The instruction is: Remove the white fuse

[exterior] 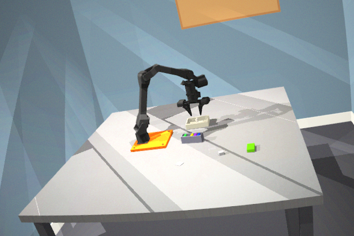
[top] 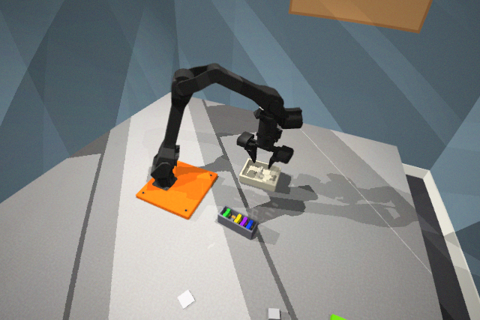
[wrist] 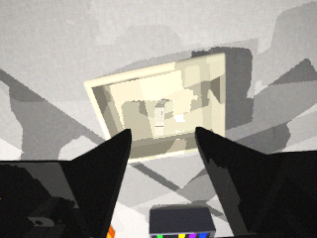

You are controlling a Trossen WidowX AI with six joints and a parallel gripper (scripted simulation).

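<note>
My gripper tip is now 3 cm above the white fuse. From my gripper tip the other things lie so: cream tray (6 cm below); then green fuse (22 cm to the right, 3 cm below, 3 cm behind); then yellow fuse (22 cm to the right, 3 cm below, 1 cm ahead).
</note>
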